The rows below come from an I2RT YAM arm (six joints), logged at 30 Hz.
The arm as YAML. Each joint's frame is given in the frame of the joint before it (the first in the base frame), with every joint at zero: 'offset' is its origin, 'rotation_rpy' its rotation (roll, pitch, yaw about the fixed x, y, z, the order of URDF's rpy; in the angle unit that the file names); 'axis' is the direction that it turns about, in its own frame. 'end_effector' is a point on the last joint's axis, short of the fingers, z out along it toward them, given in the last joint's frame.
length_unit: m
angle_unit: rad
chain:
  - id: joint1
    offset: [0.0, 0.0, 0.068]
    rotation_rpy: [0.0, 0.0, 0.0]
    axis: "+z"
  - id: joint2
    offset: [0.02, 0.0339, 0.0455]
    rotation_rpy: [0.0, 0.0, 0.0]
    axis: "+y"
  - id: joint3
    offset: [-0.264, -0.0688, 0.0]
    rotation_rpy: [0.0, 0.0, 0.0]
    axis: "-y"
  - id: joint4
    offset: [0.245, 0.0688, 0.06]
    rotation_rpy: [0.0, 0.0, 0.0]
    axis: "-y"
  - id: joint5
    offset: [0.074, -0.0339, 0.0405]
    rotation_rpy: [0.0, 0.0, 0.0]
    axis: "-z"
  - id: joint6
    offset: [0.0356, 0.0, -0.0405]
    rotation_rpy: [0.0, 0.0, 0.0]
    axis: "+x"
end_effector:
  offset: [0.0, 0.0, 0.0]
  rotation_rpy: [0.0, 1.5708, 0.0]
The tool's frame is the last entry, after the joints.
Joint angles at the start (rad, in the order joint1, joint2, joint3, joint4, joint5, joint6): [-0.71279 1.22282 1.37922 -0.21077 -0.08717 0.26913]
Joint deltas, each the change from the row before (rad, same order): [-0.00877 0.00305 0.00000 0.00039 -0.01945 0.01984]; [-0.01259 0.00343 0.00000 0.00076 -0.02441 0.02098]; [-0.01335 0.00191 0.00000 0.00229 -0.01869 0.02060]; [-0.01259 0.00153 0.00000 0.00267 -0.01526 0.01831]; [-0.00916 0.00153 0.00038 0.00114 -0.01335 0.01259]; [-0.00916 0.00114 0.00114 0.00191 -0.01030 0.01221]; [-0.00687 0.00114 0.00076 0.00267 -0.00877 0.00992]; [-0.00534 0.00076 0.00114 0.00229 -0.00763 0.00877]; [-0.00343 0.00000 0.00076 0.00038 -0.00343 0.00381]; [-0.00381 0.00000 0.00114 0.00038 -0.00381 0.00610]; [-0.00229 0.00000 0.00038 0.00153 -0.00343 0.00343]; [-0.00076 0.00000 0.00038 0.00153 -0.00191 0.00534]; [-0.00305 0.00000 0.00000 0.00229 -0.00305 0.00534]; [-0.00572 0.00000 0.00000 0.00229 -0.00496 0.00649]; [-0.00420 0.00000 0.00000 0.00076 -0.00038 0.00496]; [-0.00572 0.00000 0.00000 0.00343 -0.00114 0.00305]
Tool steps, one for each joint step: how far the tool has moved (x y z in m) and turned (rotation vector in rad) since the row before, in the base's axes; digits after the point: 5 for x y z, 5 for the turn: [-0.00036 -0.00194 -0.00072 0.01869 -0.01022 0.00955]; [-0.00088 -0.00267 -0.00078 0.02002 -0.01093 0.01056]; [-0.00156 -0.00264 -0.00023 0.01753 -0.01265 0.00409]; [-0.00162 -0.00249 -0.00009 0.01500 -0.01171 0.00158]; [-0.00109 -0.00180 -0.00013 0.01099 -0.00755 0.00345]; [-0.00131 -0.00175 0.00031 0.00922 -0.00856 0.00044]; [-0.00089 -0.00135 0.00026 0.00697 -0.00746 0.00135]; [-0.00075 -0.00096 0.00045 0.00569 -0.00701 0.00183]; [-0.00064 -0.00053 0.00030 0.00248 -0.00303 -0.00019]; [-0.00073 -0.00057 0.00043 0.00412 -0.00456 -0.00030]; [-0.00039 -0.00033 0.00030 0.00160 -0.00334 0.00098]; [-0.00013 -0.00007 0.00030 0.00314 -0.00433 0.00091]; [-0.00052 -0.00052 0.00025 0.00290 -0.00462 -0.00023]; [-0.00100 -0.00098 0.00025 0.00390 -0.00531 -0.00103]; [-0.00081 -0.00081 0.00008 0.00359 -0.00327 -0.00401]; [-0.00109 -0.00109 0.00037 0.00006 -0.00408 -0.00469]
